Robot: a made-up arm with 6 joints. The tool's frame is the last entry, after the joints.
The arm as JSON. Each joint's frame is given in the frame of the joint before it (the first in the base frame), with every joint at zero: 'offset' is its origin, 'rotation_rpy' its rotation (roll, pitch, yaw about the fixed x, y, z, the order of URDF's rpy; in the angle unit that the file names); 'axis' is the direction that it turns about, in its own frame. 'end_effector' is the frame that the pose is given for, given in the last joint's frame.
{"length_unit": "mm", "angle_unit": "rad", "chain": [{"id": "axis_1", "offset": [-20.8, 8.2, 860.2], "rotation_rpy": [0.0, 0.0, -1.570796], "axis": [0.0, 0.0, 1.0]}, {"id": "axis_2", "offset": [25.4, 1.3, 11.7], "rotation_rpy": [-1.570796, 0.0, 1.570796], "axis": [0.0, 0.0, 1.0]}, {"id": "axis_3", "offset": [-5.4, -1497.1, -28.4], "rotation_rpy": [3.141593, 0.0, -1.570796], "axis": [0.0, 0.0, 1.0]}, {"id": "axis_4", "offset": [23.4, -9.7, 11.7], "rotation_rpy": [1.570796, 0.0, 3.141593], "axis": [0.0, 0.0, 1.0]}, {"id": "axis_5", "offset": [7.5, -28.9, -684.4], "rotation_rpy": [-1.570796, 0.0, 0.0], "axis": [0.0, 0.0, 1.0]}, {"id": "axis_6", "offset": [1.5, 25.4, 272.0], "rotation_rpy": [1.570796, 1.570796, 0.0], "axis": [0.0, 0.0, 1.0]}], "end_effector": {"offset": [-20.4, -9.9, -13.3], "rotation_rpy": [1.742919, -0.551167, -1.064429]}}
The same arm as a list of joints. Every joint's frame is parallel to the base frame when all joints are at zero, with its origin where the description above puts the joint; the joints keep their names.
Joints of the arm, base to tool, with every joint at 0 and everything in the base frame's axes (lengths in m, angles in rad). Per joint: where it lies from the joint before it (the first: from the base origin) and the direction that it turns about. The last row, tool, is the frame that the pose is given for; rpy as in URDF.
axis_1: axis 0 0 1 xyz -0.0208 0.0082 0.8602
axis_2: axis 0 1 0 xyz 0.0013 -0.0254 0.0117
axis_3: axis 0 -1 0 xyz -0.0054 -0.0284 1.4971
axis_4: axis -1 0 0 xyz 0.0097 -0.0117 0.0234
axis_5: axis 0 -1 0 xyz 0.6844 0.0289 -0.0075
axis_6: axis -1 0 0 xyz 0.0254 -0.272 -0.0015
tool: xyz 0.0133 -0.0204 0.0099 rpy -0.5846 -0.8405 2.4736

